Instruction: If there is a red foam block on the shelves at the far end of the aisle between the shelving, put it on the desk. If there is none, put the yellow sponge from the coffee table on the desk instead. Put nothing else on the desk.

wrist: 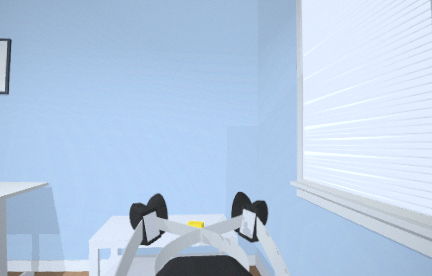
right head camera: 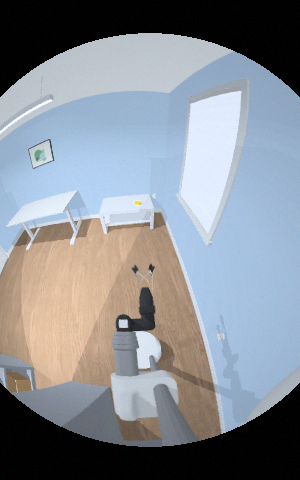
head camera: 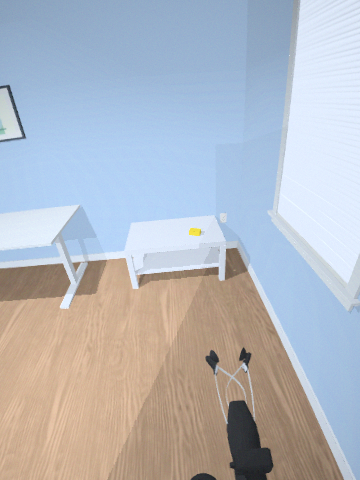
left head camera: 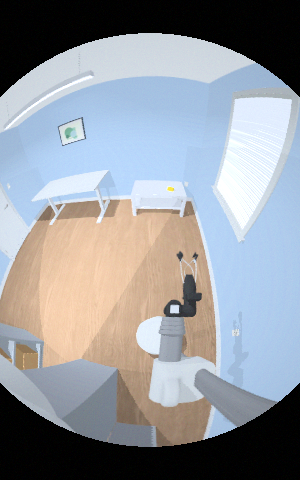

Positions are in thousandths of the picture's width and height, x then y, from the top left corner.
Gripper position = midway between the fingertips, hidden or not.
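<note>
There is a white coffee table (head camera: 440, 514) here, which I also see in the left head camera view (left head camera: 495, 403) and in the right head camera view (right head camera: 398, 436). I see a window with blinds (head camera: 860, 426) too. A white desk (left head camera: 295, 378) is part of the scene as well, and the right head camera view (right head camera: 182, 426) shows the desk too. And there is my own gripper (head camera: 632, 730), which I can also find in the wrist view (wrist: 462, 755).
</note>
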